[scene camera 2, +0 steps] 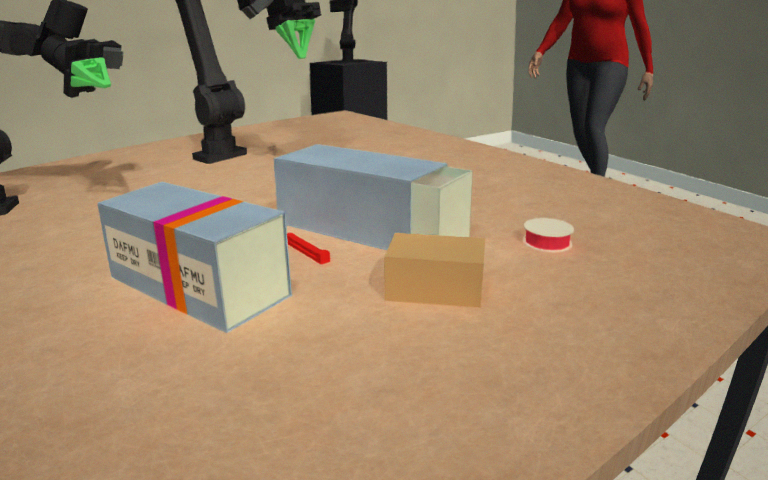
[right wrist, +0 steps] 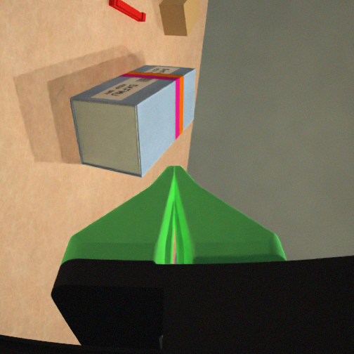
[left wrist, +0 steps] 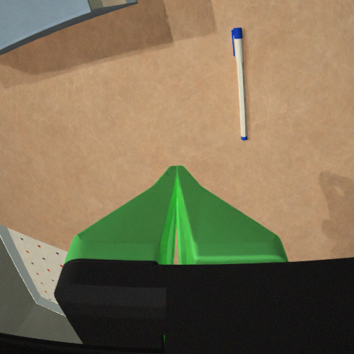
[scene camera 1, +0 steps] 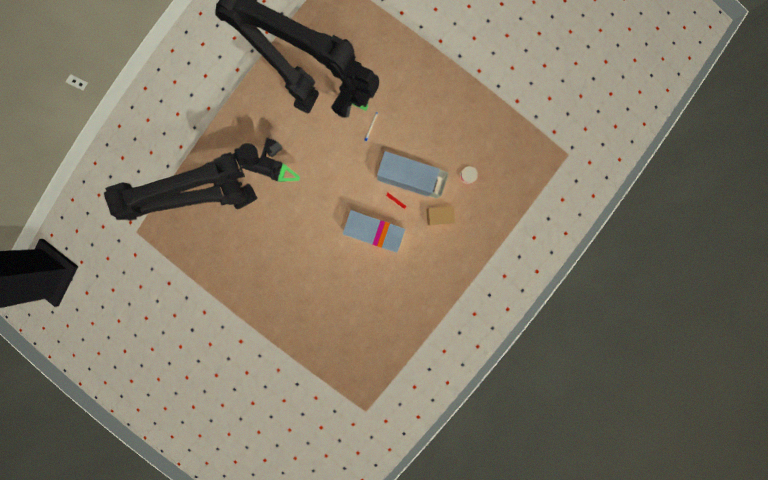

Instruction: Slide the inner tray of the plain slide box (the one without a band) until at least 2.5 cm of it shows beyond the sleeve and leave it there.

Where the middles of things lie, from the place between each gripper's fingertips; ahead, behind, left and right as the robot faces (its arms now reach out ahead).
Labels:
Now: the tan block (scene camera 2: 430, 269) 580 mm ahead of my right hand, 220 mm to the left of it and 220 mm below it. Round my right hand: red-and-white round tin (scene camera 2: 544, 234) 580 mm ahead, 470 mm to the left, 230 mm below.
Now: left hand 510 mm short of the tan block, 230 mm above it and 140 mm to the left of it. The rest, counted from my left hand: red-and-white round tin (510 mm ahead, 250 mm below, 100 mm to the left).

